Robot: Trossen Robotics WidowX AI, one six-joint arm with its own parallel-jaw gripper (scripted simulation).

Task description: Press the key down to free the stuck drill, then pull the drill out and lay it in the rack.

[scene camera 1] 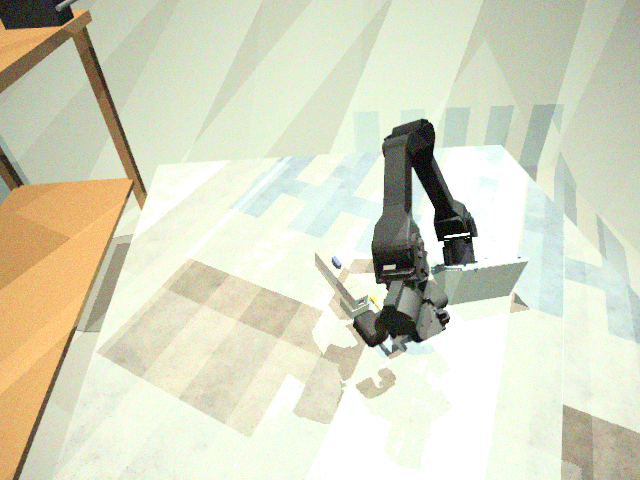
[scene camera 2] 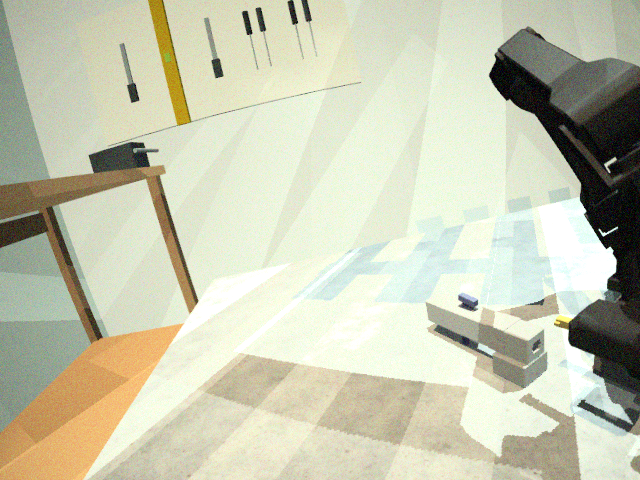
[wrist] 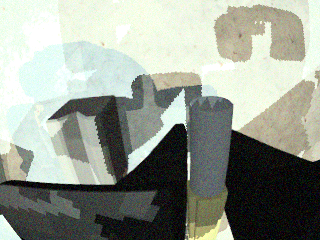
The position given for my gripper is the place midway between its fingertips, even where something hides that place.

Observation:
My gripper (scene camera 1: pixel 395 335) carries a drill. Also in view: a rack (wrist: pixel 86 135).
My gripper is seen too in the wrist view (wrist: pixel 193 131).

